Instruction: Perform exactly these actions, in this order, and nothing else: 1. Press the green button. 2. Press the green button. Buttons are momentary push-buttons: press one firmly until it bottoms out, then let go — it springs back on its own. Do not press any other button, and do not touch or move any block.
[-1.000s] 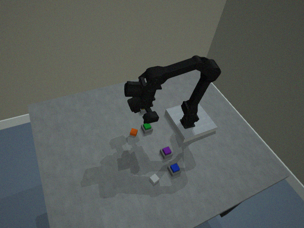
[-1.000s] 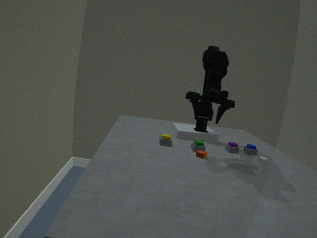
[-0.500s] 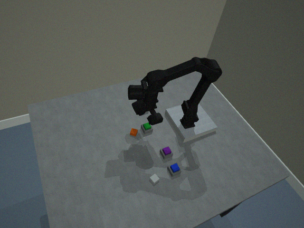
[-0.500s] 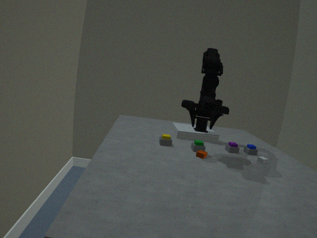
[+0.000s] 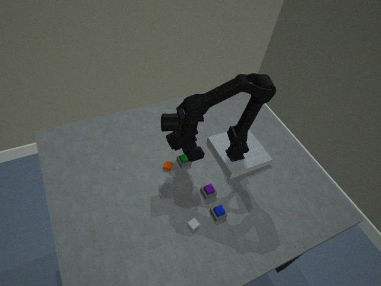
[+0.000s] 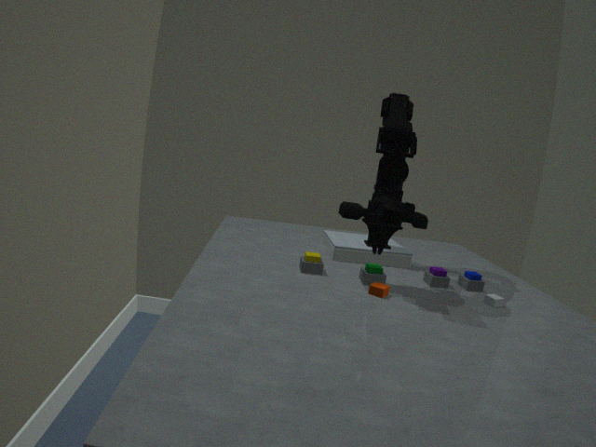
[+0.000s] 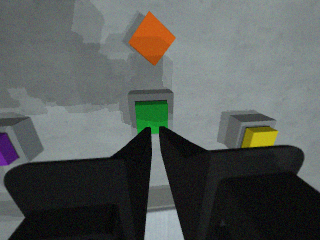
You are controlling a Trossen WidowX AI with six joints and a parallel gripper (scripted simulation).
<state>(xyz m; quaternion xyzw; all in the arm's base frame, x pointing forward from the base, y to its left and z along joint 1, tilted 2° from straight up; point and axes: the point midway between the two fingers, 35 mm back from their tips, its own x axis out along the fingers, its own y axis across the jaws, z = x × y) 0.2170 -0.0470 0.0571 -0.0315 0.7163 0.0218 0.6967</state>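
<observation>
Right now the green button is 3 cm below my gripper tip. Round my gripper tip: orange block 7 cm ahead, 6 cm below; purple button 4 cm behind, 17 cm to the left, 3 cm below; yellow button 3 cm behind, 14 cm to the right, 3 cm below.
</observation>
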